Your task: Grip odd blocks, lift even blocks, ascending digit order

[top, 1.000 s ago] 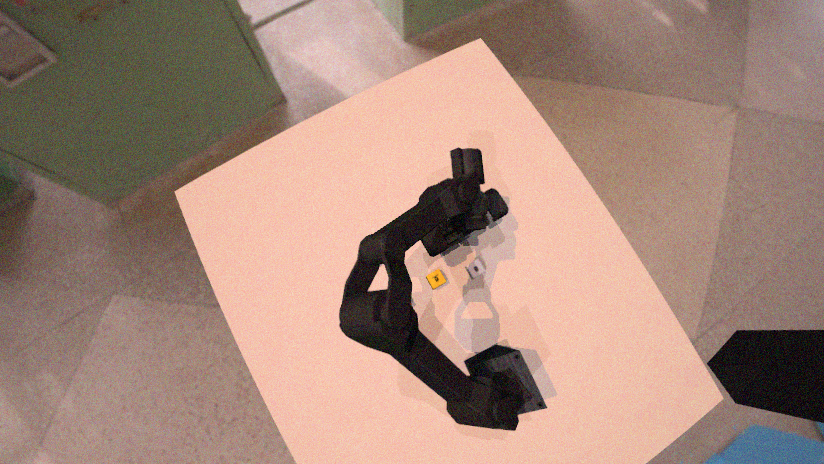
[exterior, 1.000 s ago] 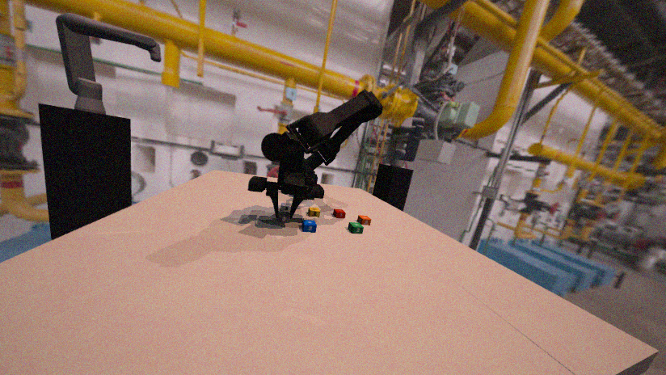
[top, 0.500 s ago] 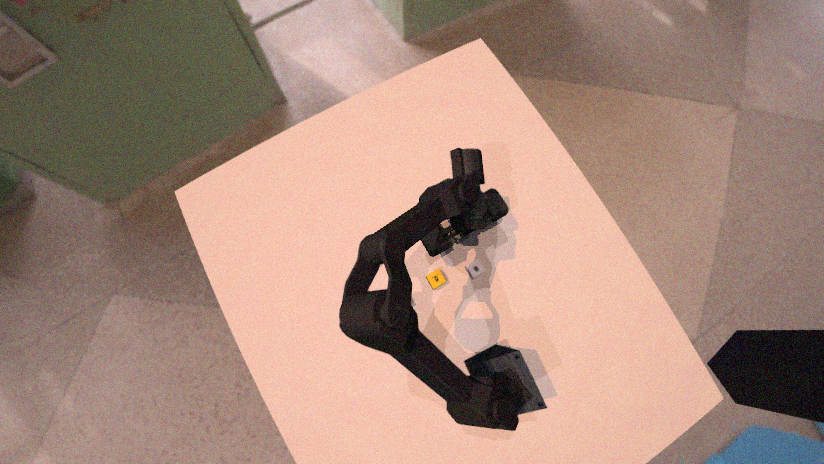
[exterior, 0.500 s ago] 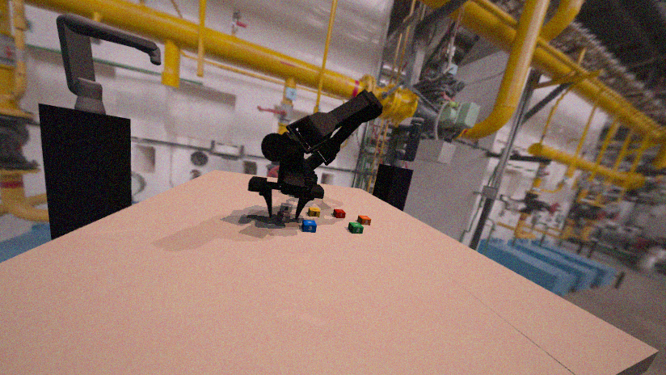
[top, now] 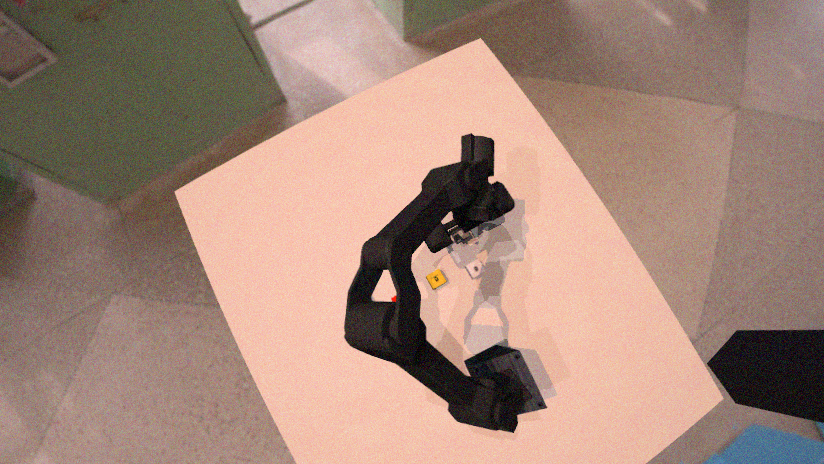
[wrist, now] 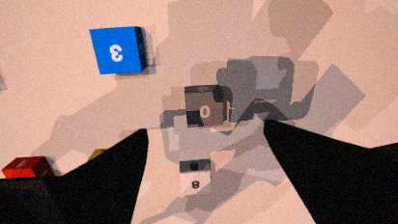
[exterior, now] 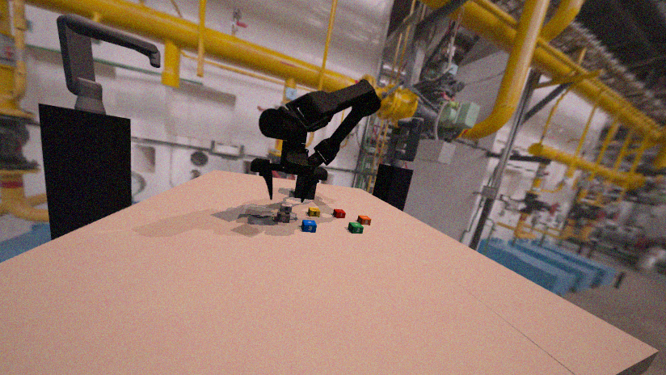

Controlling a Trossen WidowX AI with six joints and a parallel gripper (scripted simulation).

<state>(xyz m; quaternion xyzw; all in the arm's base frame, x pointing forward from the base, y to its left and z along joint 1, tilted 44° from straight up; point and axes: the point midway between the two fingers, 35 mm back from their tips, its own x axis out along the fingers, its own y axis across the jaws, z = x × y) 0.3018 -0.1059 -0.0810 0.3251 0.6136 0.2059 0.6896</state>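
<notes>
Now: gripper tip 50 mm above the grey block. Also, from my gripper tip: blue block 60 mm ahead, 50 mm to the left, 50 mm below; yellow block 100 mm to the left, 50 mm below, 50 mm behind; white block 90 mm behind, 50 mm below, 20 mm to the left.
</notes>
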